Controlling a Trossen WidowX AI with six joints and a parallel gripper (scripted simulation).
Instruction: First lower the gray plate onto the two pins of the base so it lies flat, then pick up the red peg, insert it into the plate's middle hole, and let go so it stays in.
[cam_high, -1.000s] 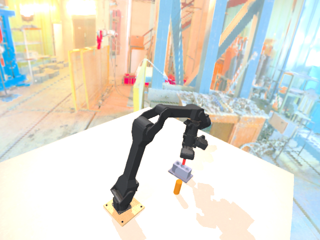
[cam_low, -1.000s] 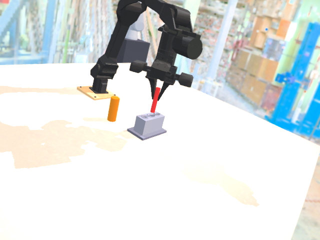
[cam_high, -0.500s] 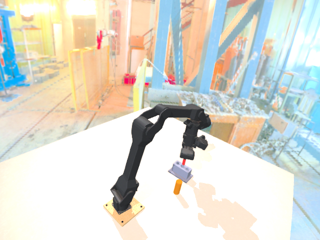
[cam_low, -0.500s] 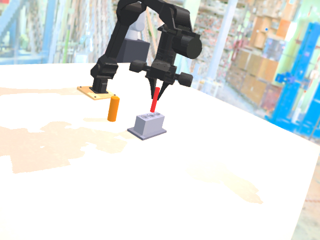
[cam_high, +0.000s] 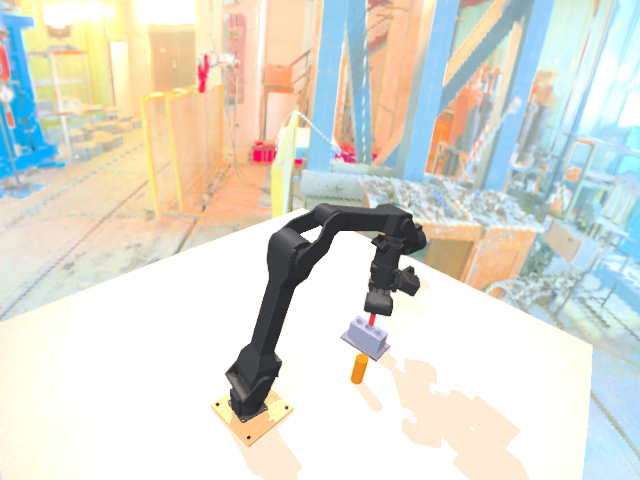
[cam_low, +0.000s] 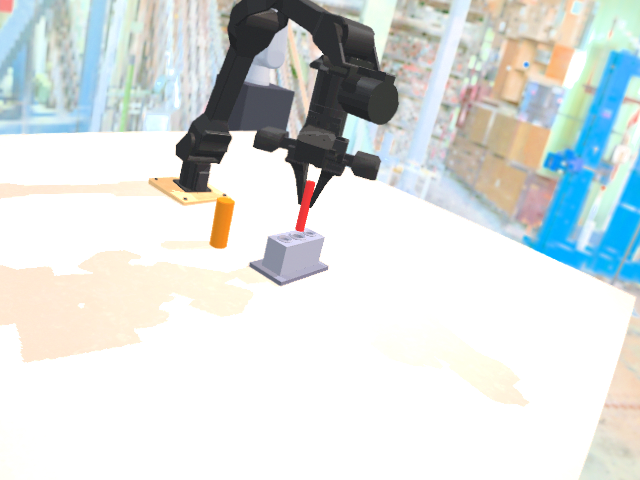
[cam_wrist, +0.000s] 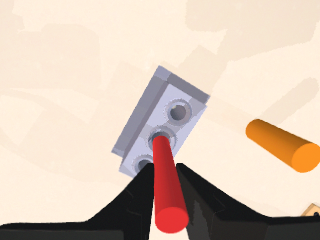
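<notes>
Right now the gray plate is 7 cm below my gripper tip. Also, from my gripper tip: red peg (right at my gripper tip); orange cylinder (11 cm behind, 7 cm to the right, 7 cm below); base (10 cm below).
</notes>
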